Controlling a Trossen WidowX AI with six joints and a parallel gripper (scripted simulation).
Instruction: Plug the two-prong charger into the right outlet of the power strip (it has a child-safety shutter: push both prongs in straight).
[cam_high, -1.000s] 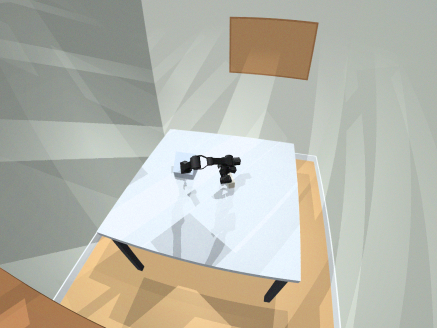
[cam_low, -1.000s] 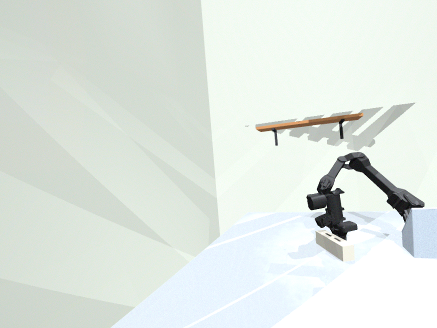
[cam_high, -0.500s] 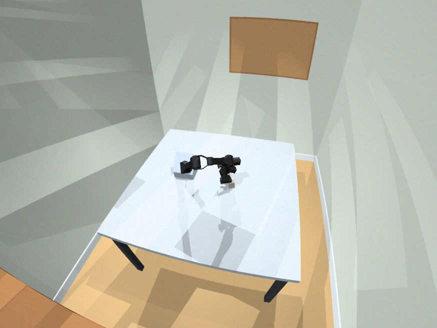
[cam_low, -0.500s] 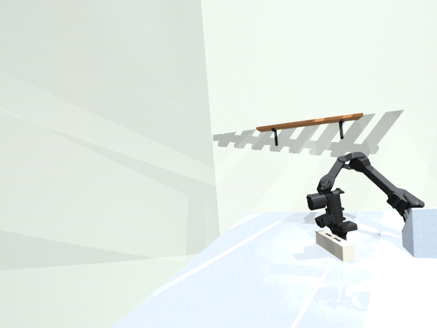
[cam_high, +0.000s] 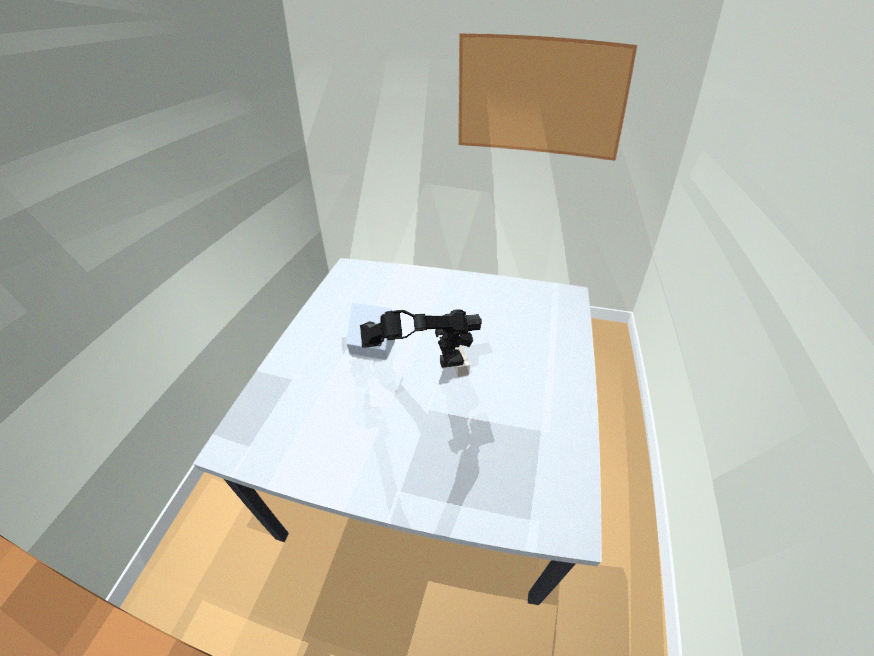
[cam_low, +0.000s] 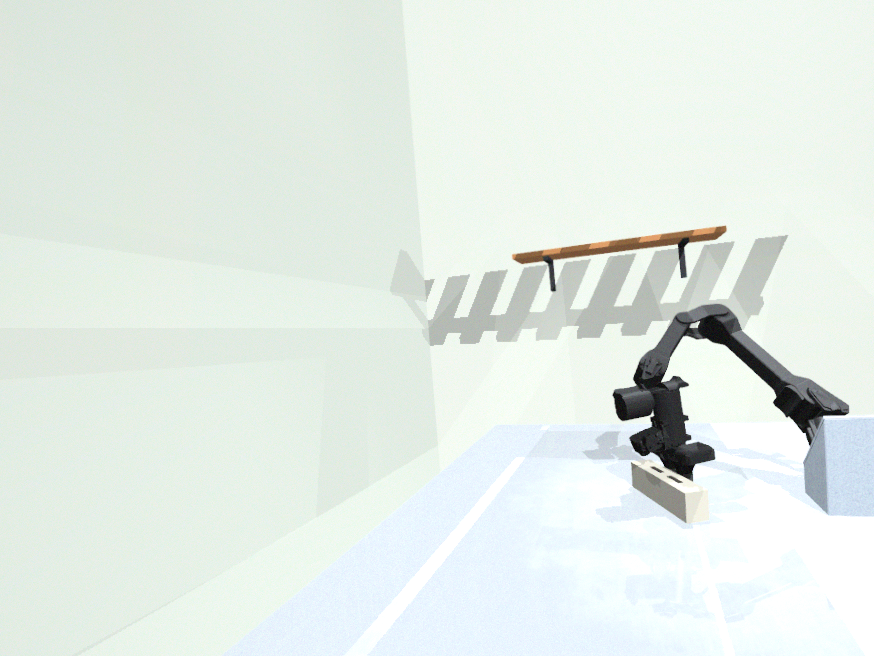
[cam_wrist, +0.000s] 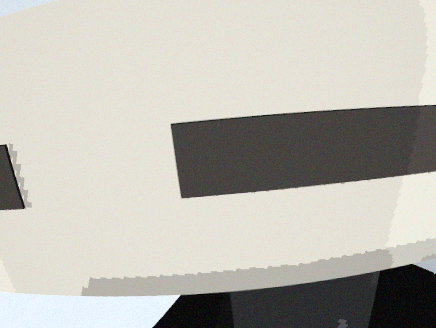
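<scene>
Right now my gripper tip is 10 mm short of the two-prong charger, 10 mm to the right of it and 10 mm below it.
</scene>
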